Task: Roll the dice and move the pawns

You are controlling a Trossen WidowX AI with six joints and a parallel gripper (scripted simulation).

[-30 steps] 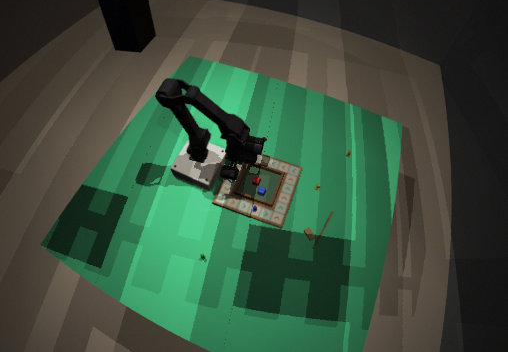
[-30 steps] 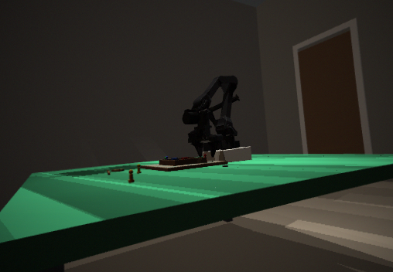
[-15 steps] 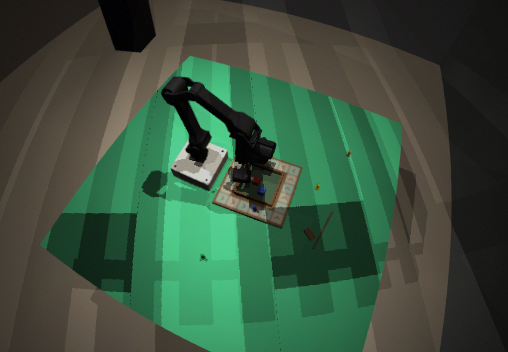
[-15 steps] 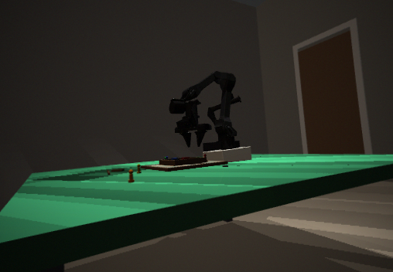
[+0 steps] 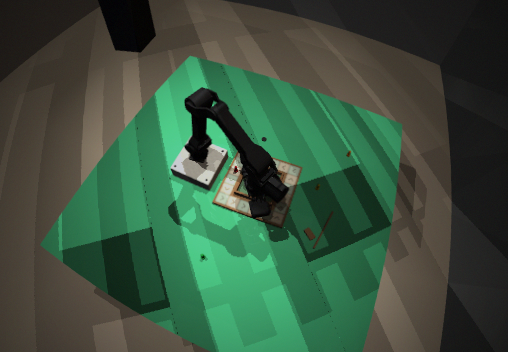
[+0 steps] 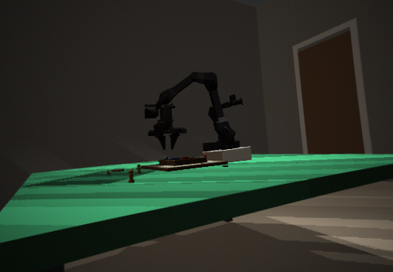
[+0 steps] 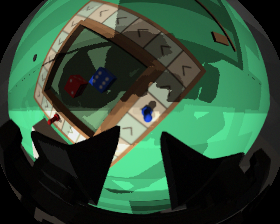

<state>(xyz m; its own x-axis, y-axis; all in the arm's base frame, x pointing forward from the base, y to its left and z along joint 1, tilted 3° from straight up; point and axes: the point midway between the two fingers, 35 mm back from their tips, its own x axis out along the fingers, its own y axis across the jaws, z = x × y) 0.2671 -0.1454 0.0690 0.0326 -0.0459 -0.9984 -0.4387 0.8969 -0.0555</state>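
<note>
Right now the blue pawn is 10 mm ahead of my gripper tip, 10 mm to the right of it and 50 mm below it. Also, from my gripper tip: red pawn: 110 mm behind, 140 mm to the left, 50 mm below; tray: 110 mm to the left, 70 mm below; small brown block: 230 mm ahead, 50 mm to the right, 70 mm below.
</note>
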